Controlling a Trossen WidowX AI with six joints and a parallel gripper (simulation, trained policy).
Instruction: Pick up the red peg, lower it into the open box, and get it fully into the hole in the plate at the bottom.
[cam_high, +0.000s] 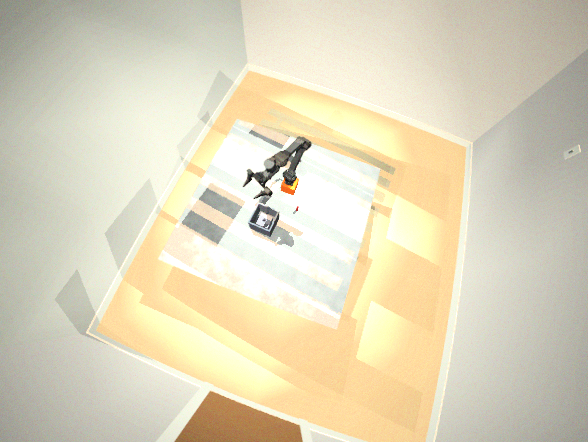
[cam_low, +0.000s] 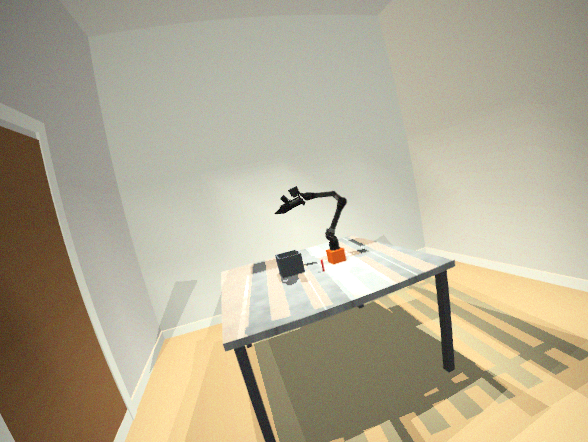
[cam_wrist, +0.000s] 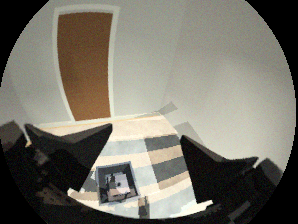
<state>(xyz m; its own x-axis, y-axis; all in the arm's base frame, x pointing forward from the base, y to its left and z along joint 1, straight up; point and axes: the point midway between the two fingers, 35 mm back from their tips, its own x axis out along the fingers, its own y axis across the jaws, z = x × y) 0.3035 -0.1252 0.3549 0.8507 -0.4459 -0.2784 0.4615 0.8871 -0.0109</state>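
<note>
Right now the red peg is 40 cm below my gripper tip, 26 cm to the left of it and 17 cm behind it. Round my gripper tip: pale plate (39 cm below, 8 cm to the left).
</note>
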